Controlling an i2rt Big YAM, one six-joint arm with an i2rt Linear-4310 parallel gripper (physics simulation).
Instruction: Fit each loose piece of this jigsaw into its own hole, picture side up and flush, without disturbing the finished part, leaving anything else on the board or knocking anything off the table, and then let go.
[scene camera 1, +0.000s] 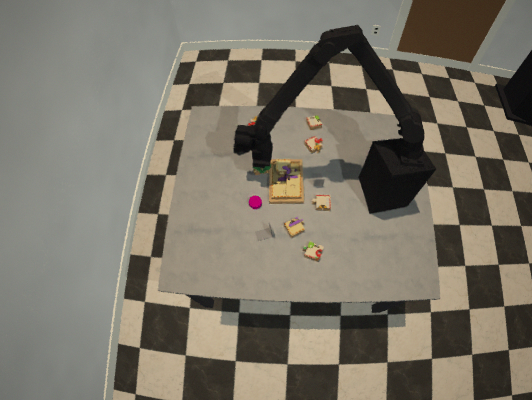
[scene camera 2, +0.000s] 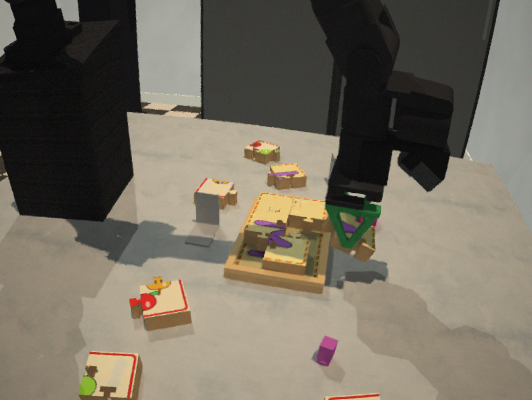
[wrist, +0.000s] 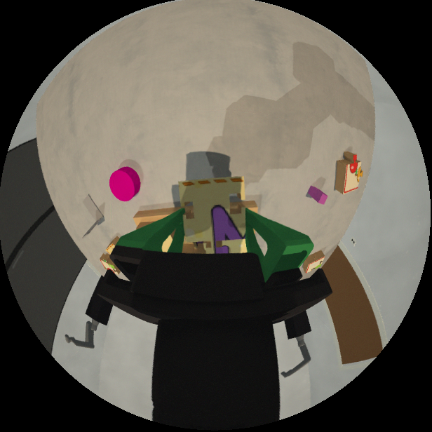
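Note:
My gripper (scene camera 1: 261, 170) (scene camera 2: 352, 234) (wrist: 214, 213) is shut on a cream jigsaw piece (scene camera 2: 365, 250) (wrist: 202, 200) with purple marks and an orange dashed edge. It holds the piece picture side up, raised above the table, beside the board's long side. The wooden board (scene camera 1: 286, 201) (scene camera 2: 275, 281) (wrist: 147, 215) has cream pieces at one end and a purple-marked piece (scene camera 2: 284, 264) near its front right corner, with open dark areas around that piece. Another loose cream piece (scene camera 1: 294, 229) (scene camera 2: 287, 180) with a purple stripe lies on the table. Black gripper parts hide some of the board in the wrist view.
Red-edged pieces (scene camera 1: 323, 203) (scene camera 1: 314, 145) (scene camera 1: 314, 123) (scene camera 1: 313, 253) lie around the board, some with fruit pictures. A magenta disc (scene camera 1: 255, 202) (wrist: 124, 184), a small purple block (scene camera 2: 327, 351) (wrist: 317, 194) and a thin grey upright plate (scene camera 2: 207, 209) stand on the table.

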